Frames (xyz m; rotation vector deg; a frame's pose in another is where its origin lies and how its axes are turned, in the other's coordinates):
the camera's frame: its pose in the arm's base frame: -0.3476 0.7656 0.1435 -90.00 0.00 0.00
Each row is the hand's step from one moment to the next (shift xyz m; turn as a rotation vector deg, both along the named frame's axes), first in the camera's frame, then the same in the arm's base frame.
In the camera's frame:
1: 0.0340 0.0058 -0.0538 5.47 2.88 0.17
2: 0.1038 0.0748 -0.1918 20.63 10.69 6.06
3: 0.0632 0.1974 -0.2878 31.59 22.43 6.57
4: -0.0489 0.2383 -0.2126 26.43 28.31 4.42
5: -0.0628 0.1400 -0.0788 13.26 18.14 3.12
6: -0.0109 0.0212 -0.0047 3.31 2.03 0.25
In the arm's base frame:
1: 0.0340 -0.0538 -0.0058 5.47 0.17 -2.88
2: 0.1038 -0.1918 -0.0748 20.63 6.06 -10.69
3: 0.0632 -0.2878 -0.1974 31.59 6.57 -22.43
4: -0.0489 -0.2126 -0.2383 26.43 4.42 -28.31
5: -0.0628 -0.0788 -0.1400 13.26 3.12 -18.14
6: -0.0109 -0.0047 -0.0212 3.31 0.25 -2.03

